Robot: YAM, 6 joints.
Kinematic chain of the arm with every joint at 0, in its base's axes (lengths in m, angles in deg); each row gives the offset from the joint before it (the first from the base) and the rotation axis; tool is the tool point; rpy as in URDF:
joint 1: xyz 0 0 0.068 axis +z
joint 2: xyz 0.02 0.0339 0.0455 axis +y
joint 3: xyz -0.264 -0.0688 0 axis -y
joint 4: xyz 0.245 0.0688 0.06 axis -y
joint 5: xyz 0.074 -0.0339 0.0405 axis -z
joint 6: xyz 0.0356 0 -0.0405 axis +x
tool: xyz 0 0 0 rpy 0 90 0
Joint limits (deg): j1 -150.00..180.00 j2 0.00..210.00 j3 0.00..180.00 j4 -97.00..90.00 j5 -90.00..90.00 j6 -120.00..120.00
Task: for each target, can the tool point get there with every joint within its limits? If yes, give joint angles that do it. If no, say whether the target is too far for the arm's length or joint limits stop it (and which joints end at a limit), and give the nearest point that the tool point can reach.
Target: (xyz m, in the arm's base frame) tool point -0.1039 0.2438 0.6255
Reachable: yes | joints -63.48 43.99 147.26 -24.17 -26.45 70.18
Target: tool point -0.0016 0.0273 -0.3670
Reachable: no: joint limits stop it (at a limit: joint 2) | nearest point -0.0032 0.0546 -0.3240 | short by 0.051 m
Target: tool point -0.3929 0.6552 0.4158
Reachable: no: too far | nearest point -0.3085 0.5144 0.3491 | short by 0.177 m
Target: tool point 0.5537 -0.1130 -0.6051
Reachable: no: too far | nearest point 0.4119 -0.0841 -0.3369 | short by 0.305 m
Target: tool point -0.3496 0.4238 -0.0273
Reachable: yes | joints 131.91 173.83 111.58 73.48 40.12 93.32
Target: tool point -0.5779 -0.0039 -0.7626
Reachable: no: too far | nearest point -0.3951 -0.0003 -0.3494 | short by 0.452 m
